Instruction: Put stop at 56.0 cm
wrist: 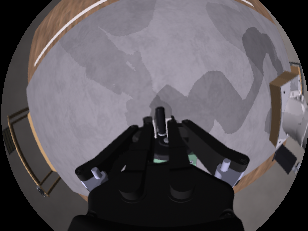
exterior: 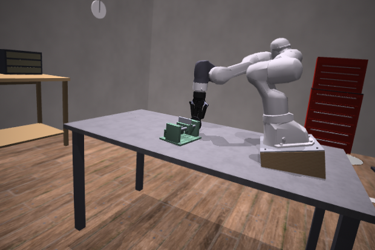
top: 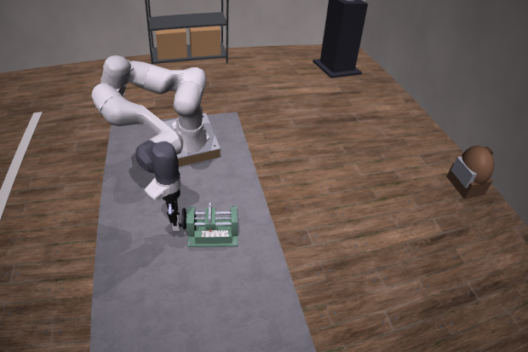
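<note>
Now: the black handwheel 20 mm to the left of my hand and 10 mm below it. Round my hand: stop carriage: 130 mm to the left, 40 mm ahead, 30 mm above.
</note>
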